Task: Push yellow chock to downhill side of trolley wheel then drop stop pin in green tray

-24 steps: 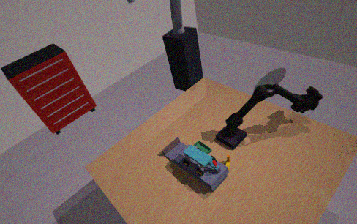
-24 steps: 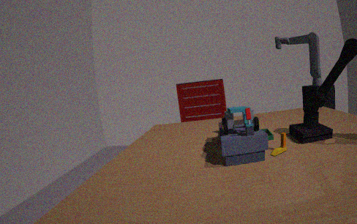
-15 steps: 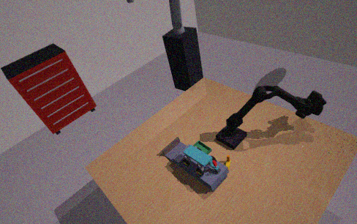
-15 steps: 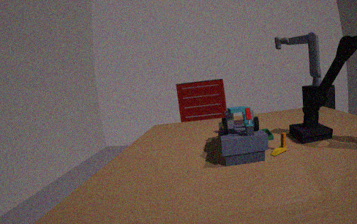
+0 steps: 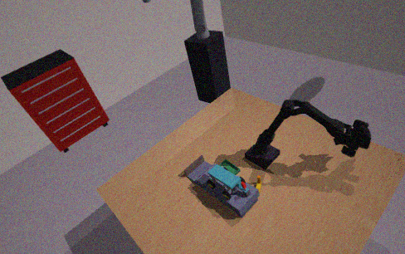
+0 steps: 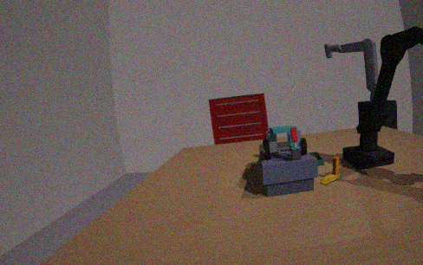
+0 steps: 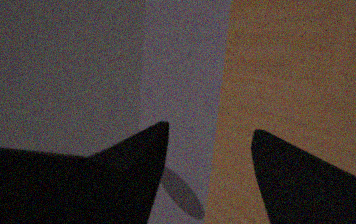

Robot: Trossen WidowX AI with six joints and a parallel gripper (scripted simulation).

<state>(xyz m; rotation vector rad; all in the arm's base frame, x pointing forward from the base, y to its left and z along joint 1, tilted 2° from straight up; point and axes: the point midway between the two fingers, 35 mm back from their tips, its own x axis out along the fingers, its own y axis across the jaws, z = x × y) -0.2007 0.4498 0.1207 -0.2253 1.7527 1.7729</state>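
Right now my gripper tip is 450 mm short of the yellow chock, 370 mm to the left of it and 110 mm above it. From my gripper tip the other things lie so: teal trolley: 560 mm ahead, 500 mm to the right, 20 mm below; green tray: 580 mm to the right, 420 mm ahead, 140 mm below; red-headed stop pin: 560 mm ahead, 390 mm to the right.
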